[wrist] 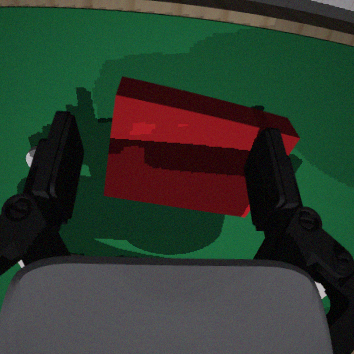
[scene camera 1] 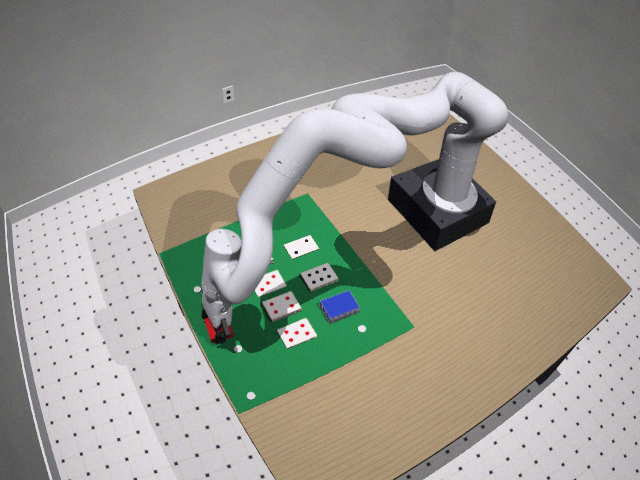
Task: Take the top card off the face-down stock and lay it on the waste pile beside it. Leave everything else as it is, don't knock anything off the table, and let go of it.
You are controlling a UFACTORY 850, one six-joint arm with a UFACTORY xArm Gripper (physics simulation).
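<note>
The face-down stock [scene camera 1: 339, 304] is a thick blue-topped pile on the green mat [scene camera 1: 310, 366]. Beside it stands a thick face-up pile with black pips [scene camera 1: 319, 276], which looks like the waste pile. Neither pile shows in the wrist view. My gripper [scene camera 1: 220, 332] [wrist: 168, 137] is open and empty, low over the mat's far-left side, well away from both piles. A red box-like object [scene camera 1: 210, 331] [wrist: 175, 157] lies below and between the spread fingers. In the wrist view, the right finger overlaps its right end; whether they touch cannot be told.
Face-up cards with red pips [scene camera 1: 297, 332] [scene camera 1: 270, 282], a thicker red-pip pile [scene camera 1: 281, 305] and a two-pip black card [scene camera 1: 301, 246] lie on the mat. White discs [scene camera 1: 237, 348] [scene camera 1: 361, 328] [scene camera 1: 250, 395] [scene camera 1: 196, 289] lie around them. The table edge is close beyond the red object.
</note>
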